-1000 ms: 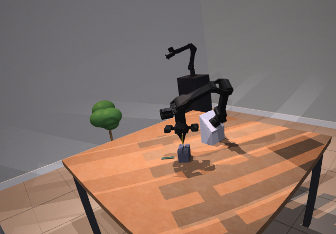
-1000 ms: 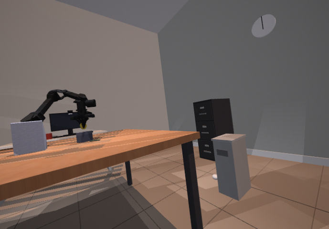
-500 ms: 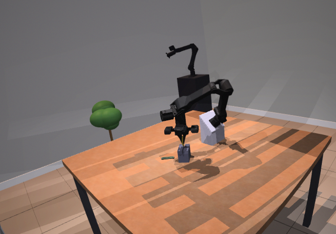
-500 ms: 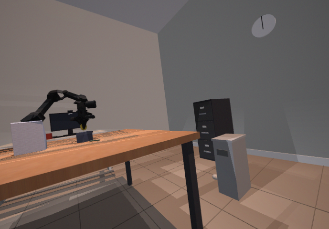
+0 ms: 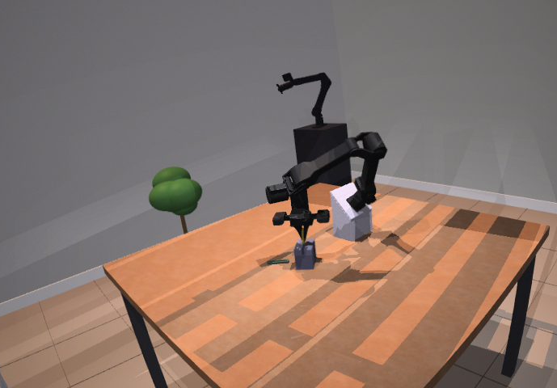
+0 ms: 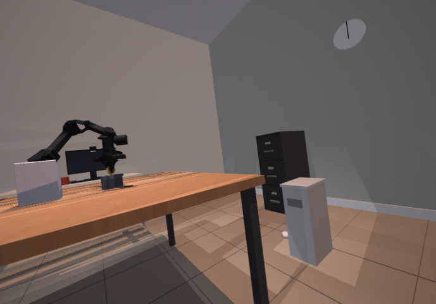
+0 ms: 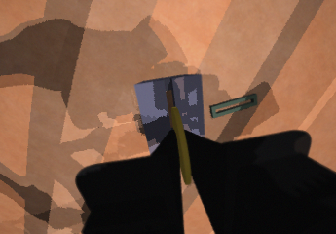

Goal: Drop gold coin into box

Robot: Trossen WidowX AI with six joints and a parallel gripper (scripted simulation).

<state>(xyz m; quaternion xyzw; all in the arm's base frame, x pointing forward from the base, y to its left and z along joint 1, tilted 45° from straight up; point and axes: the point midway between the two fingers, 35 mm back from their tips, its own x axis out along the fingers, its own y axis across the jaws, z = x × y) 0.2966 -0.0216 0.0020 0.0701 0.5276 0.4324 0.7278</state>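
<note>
The thin gold coin is 20 mm above my gripper tip.
</note>
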